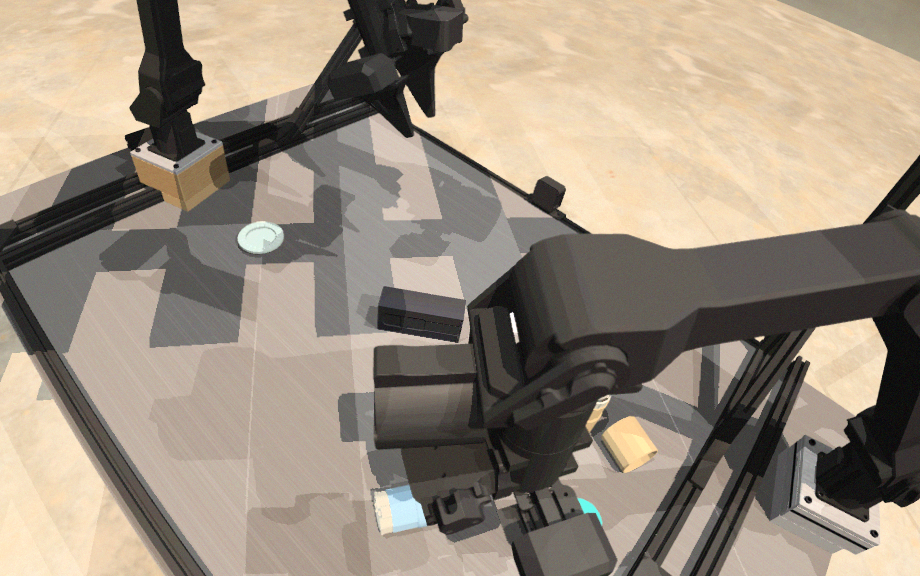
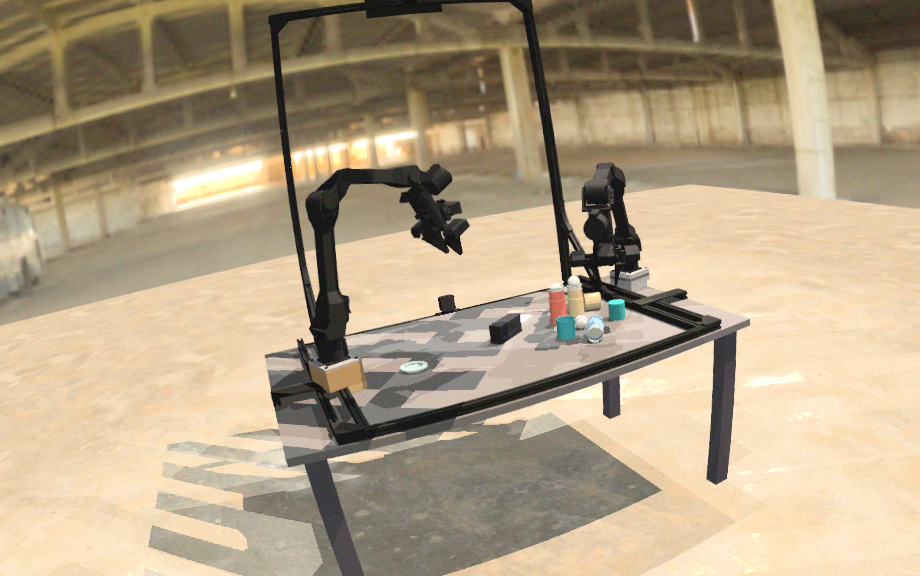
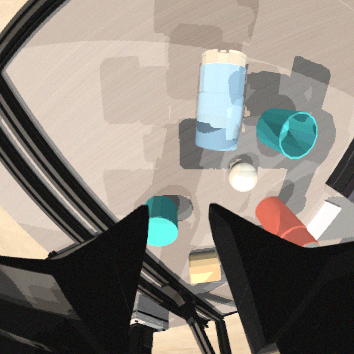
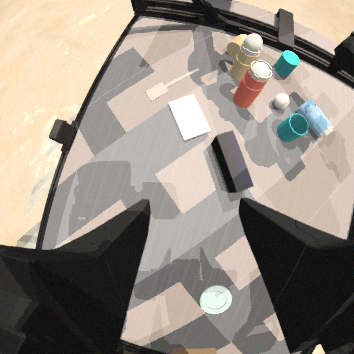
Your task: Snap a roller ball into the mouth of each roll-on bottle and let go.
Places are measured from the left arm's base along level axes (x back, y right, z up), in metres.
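Pixels of known places: left gripper, between the fingertips: (image 1: 510, 498) (image 2: 608, 287) (image 3: 178, 210) (image 4: 331, 67); right gripper, between the fingertips: (image 1: 421, 126) (image 2: 454, 253) (image 4: 194, 205); left arm's base, origin of its link: (image 1: 841, 486) (image 2: 629, 269) (image 3: 139, 328); right arm's base, origin of its link: (image 1: 176, 146) (image 2: 333, 359).
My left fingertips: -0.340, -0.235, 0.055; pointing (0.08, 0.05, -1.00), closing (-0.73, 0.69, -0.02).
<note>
For each thing: its middle in the pictures, then the offset to it from my left fingertips, as dx, dy, dz.
- blue bottle, middle of its body: (image 3: 220, 101) (image 1: 420, 504) (image 2: 595, 329) (image 4: 314, 118) -0.075, -0.015, -0.090
- loose white ball, middle of its body: (image 3: 242, 176) (image 2: 581, 321) (image 4: 281, 100) -0.044, +0.074, -0.095
- red bottle, middle of its body: (image 3: 286, 231) (image 4: 250, 85) (image 2: 557, 304) -0.047, +0.165, -0.060
- tan bottle, middle of its body: (image 1: 581, 408) (image 4: 244, 60) (image 2: 575, 300) +0.028, +0.171, -0.067
- open teal cap, middle of its body: (image 3: 284, 130) (image 4: 291, 127) (image 2: 565, 327) -0.115, +0.057, -0.088
- tan cap, middle of its body: (image 1: 629, 444) (image 3: 203, 267) (image 2: 592, 301) (image 4: 239, 46) +0.097, +0.173, -0.089
- black block, middle of its body: (image 1: 421, 314) (image 4: 230, 162) (image 2: 505, 328) -0.207, +0.197, -0.088
- white card, middle of its body: (image 1: 512, 316) (image 4: 188, 116) (image 3: 317, 223) -0.108, +0.286, -0.110
- pale dish, middle of its body: (image 1: 261, 238) (image 2: 414, 367) (image 4: 215, 299) -0.492, +0.195, -0.108
The blue bottle (image 1: 406, 508) (image 3: 220, 107) (image 4: 314, 117) lies on its side, mouth without a ball. A loose white ball (image 3: 243, 177) (image 4: 281, 101) (image 2: 580, 321) lies beside it. The red bottle (image 4: 248, 92) (image 2: 557, 308) (image 3: 280, 220) stands upright with a white ball low in its mouth. The tan bottle (image 4: 241, 69) (image 2: 575, 301) stands upright, its white ball (image 4: 253, 42) (image 2: 573, 280) sitting higher. My left gripper (image 3: 178, 210) is partly open and empty, above the table near the loose ball. My right gripper (image 1: 421, 124) (image 2: 454, 253) (image 4: 194, 205) is open and empty, high and away from the bottles.
An open teal cap (image 3: 287, 132) (image 4: 291, 128), another teal cap (image 3: 162, 220) (image 4: 287, 64) and a tan cap (image 1: 628, 444) (image 3: 205, 267) surround the bottles. A black block (image 1: 420, 313) (image 4: 232, 162), white card (image 4: 189, 117) and pale dish (image 1: 260, 238) (image 4: 216, 300) lie farther off.
</note>
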